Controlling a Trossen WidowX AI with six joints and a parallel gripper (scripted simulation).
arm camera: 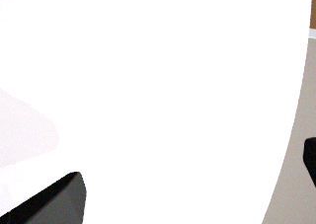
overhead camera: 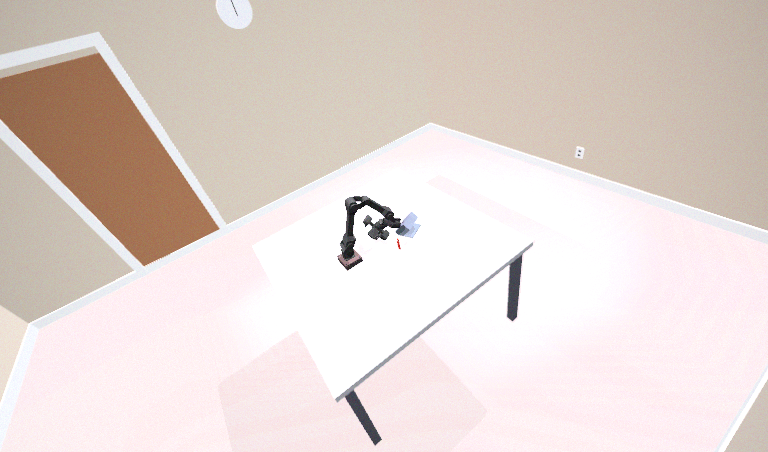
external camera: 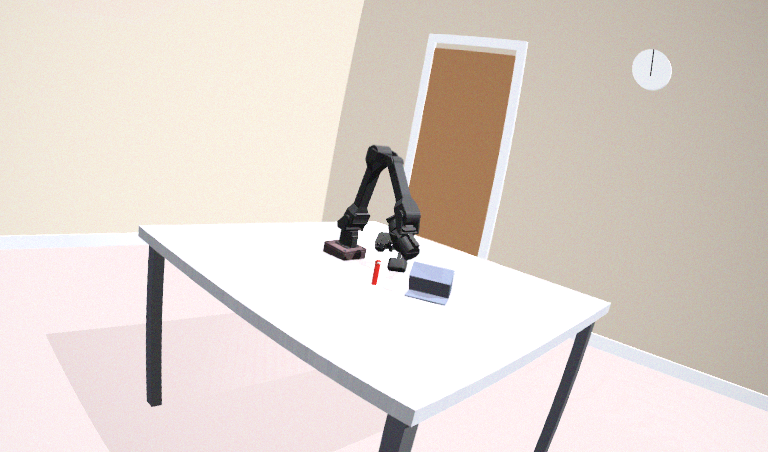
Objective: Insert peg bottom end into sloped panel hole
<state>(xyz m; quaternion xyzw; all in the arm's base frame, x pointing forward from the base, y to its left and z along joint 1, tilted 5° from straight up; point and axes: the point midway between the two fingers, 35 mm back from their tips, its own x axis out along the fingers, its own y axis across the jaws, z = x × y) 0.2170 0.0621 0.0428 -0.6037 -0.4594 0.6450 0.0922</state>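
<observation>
Right now the red peg is 70 mm ahead of my gripper tip, 220 mm to the right of it and 10 mm above it. Round my gripper tip: sloped panel: 210 mm ahead, 110 mm to the right, 10 mm below.
</observation>
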